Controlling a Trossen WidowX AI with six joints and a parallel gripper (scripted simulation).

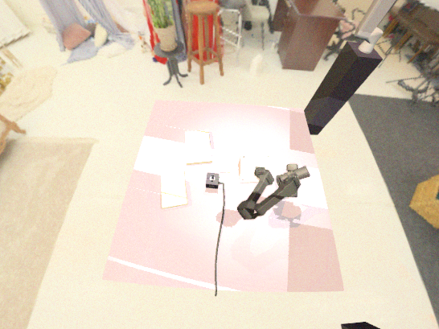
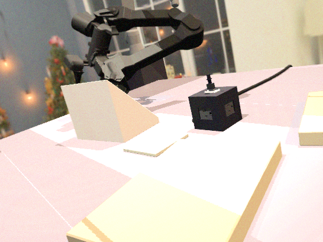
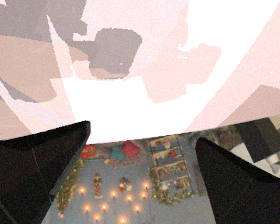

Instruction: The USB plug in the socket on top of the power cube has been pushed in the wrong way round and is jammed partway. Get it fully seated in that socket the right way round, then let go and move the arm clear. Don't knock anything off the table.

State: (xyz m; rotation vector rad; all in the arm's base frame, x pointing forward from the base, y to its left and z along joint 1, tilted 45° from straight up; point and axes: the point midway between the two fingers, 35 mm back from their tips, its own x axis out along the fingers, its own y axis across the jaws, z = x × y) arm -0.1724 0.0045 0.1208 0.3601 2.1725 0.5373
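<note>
Right now the USB plug is 500 mm ahead of my gripper tip, 20 mm to the right of it and 20 mm below it. Also, from my gripper tip: socket: 500 mm ahead, 20 mm to the right, 40 mm below; then thin white pad: 420 mm ahead, 150 mm to the right, 110 mm below.
</note>
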